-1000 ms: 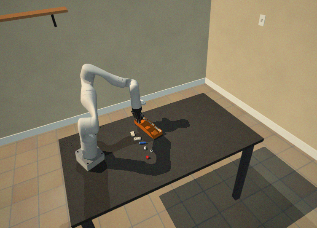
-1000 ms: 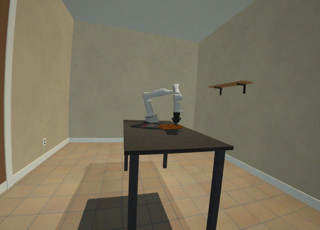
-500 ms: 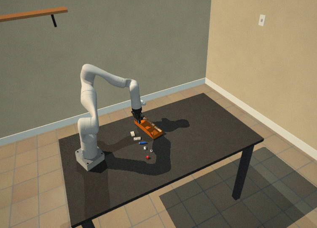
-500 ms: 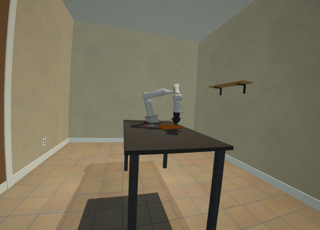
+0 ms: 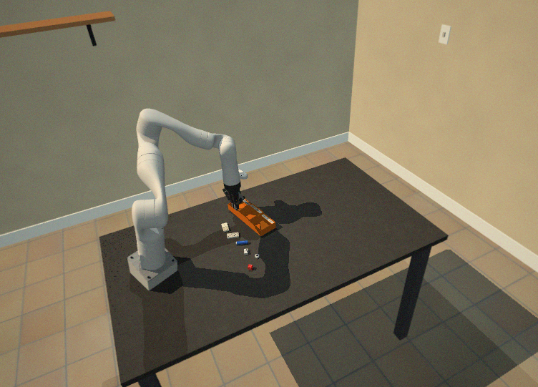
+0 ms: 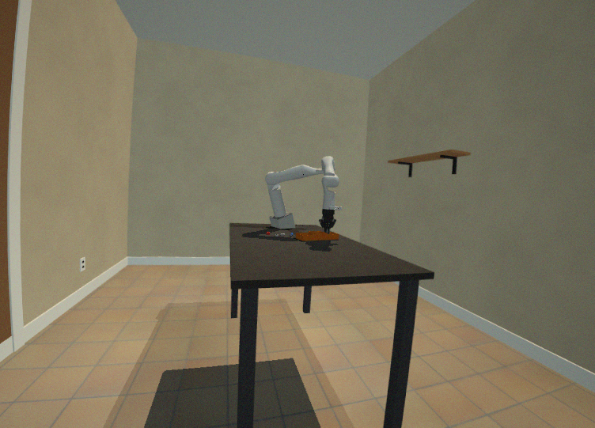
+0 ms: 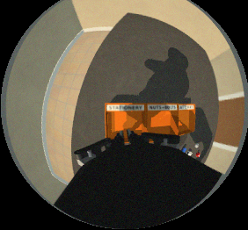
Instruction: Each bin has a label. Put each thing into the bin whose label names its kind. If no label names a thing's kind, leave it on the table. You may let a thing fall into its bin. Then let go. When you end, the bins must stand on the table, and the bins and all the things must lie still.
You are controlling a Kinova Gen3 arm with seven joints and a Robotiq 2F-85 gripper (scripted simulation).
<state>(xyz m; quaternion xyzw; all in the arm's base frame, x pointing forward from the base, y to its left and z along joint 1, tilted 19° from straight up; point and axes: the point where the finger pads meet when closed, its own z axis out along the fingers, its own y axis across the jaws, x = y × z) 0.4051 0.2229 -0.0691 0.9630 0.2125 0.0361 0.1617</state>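
The blue cylinder is 21 cm to the right of my hand, 5 cm behind it and 3 cm below it. The rest, counted from my hand: grey nut: 31 cm to the right, 3 cm below, 2 cm behind; then red die: 36 cm to the right, 6 cm behind, 3 cm below.
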